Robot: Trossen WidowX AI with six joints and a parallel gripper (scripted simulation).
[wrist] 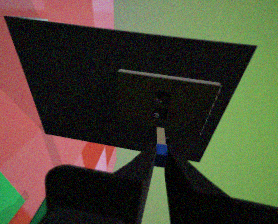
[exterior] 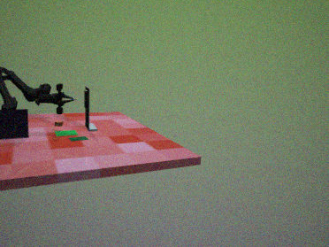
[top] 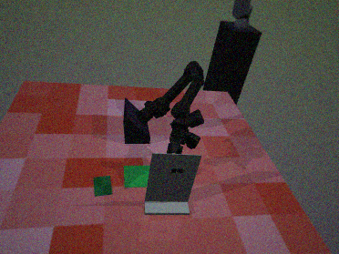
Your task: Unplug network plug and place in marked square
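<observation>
The bright green square lies 19 cm below my gripper tip, 10 cm to the right of it and 8 cm behind it. The rest, counted from my gripper tip: blue network plug right at my gripper tip; then upright dark panel 9 cm ahead, 7 cm below, 2 cm to the right.
</observation>
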